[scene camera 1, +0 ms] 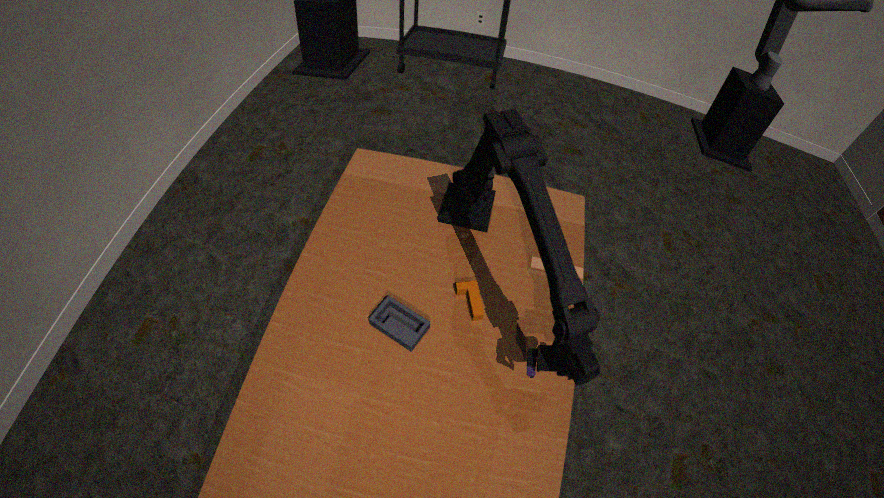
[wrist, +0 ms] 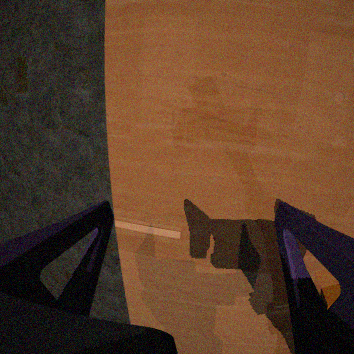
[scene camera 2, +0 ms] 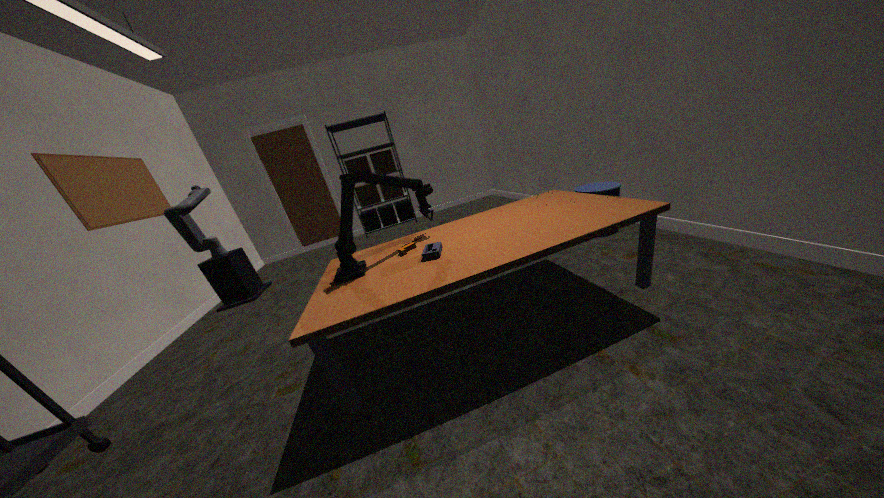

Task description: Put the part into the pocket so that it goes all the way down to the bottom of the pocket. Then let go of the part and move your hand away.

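Where they show: gripper, fingertip midpoint: [scene camera 1: 549,376] [wrist: 191,210] [scene camera 2: 429,219]; arm's base, link origin: [scene camera 1: 467,204] [scene camera 2: 350,269].
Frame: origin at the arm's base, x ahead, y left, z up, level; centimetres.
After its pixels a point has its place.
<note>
The orange part [scene camera 1: 475,304] @(x 35.2, y 9.7, z 0.2 cm) [scene camera 2: 406,248] @(x 32.7, y 7.5, z -0.8 cm), an angled piece with a short arm and a longer arm, lies on the table beside the pocket block, apart from it. A bit of the part [wrist: 331,295] @(x 38.0, y 11.8, z -1.2 cm) shows through the right finger's opening in the wrist view. The dark grey block with the pocket [scene camera 1: 408,342] @(x 51.3, y -4.6, z 0.7 cm) [scene camera 2: 431,252] @(x 44.3, y -15.4, z 0.7 cm) stands on the table to the left of the part in the first scene view; its pocket has no part in it. My gripper [scene camera 1: 531,358] [scene camera 2: 429,213] @(x 53.9, y 32.0, z 6.5 cm) [wrist: 191,210] @(x 53.9, y 32.0, z 6.5 cm) is open and empty, above the table near its right edge, away from part and pocket.
The wooden table [scene camera 1: 371,408] @(x 70.6, y -9.0, z -2.8 cm) [scene camera 2: 525,228] @(x 98.0, y -15.8, z -2.9 cm) ends close to the gripper's side; floor shows past its edge in the wrist view. A pale strip [scene camera 1: 536,264] [wrist: 150,230] lies near that edge. The arm's shadow falls beside the part.
</note>
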